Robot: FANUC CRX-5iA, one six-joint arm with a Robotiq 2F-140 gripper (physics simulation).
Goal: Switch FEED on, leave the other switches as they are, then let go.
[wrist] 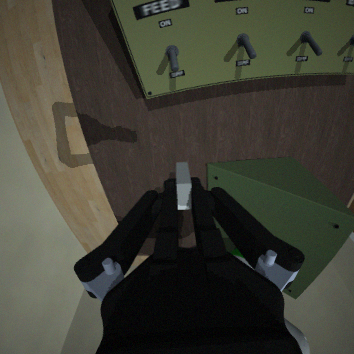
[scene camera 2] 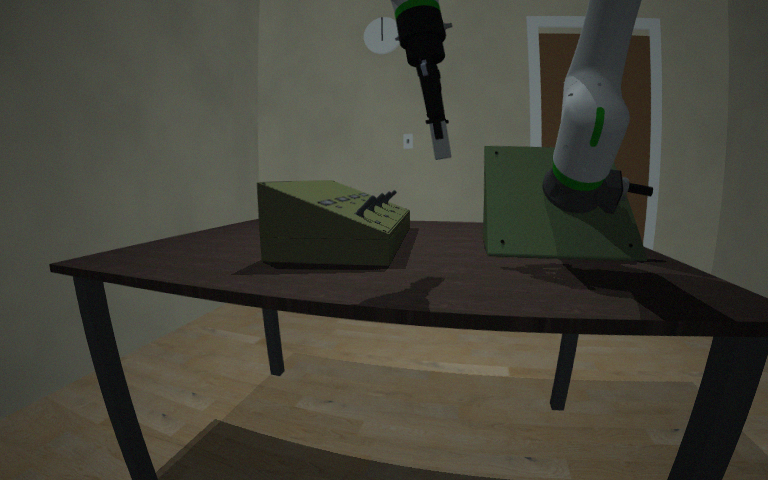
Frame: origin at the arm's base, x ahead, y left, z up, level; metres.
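Seen in the pictures: gripper, fingertip midpoint: (wrist: 181, 171) (scene camera 2: 443, 158); arm's base at its link origin: (scene camera 2: 572, 189).
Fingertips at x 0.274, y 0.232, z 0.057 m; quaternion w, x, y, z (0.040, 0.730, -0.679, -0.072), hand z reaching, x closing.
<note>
Pixels of each thing's top centre, then the offset from my fingertips to it. "spot": a spot on its surface instead. Level surfaces: height alone.
- FEED switch at its top centre: (wrist: 172, 57) (scene camera 2: 366, 195) 0.151 m ahead, 0.020 m left, 0.071 m down
- second switch at its top centre: (wrist: 252, 44) (scene camera 2: 376, 192) 0.179 m ahead, 0.096 m right, 0.071 m down
- third switch at its top centre: (wrist: 320, 42) 0.208 m ahead, 0.213 m right, 0.071 m down
- fourth switch at a spot on its surface: (wrist: 351, 41) spot: 0.246 m ahead, 0.320 m right, 0.110 m down
- table at its surface level: 0.198 m down
The switch panel (scene camera 2: 325, 249) (wrist: 207, 37) is an olive-green sloped box on the table. The FEED switch (wrist: 173, 59) is at the panel's left in the wrist view, its lever tipped down towards the OFF label. A second switch (wrist: 247, 46) and a third switch (wrist: 312, 44) also lean towards OFF; their name labels are cut off. A fourth switch (wrist: 351, 41) shows partly at the right edge. My gripper (scene camera 2: 441, 148) (wrist: 181, 171) is shut and empty, its pads together. It is in the air, above and to the right of the panel in the scene view, touching no switch.
A darker green wedge-shaped block (scene camera 2: 512, 198) (wrist: 267, 215) stands on the table (scene camera 2: 453, 283) (wrist: 160, 135), by the arm's base. The gripper's shadow falls near the table edge. A brown door (scene camera 2: 549, 84) and a clock (scene camera 2: 379, 39) are in the background.
</note>
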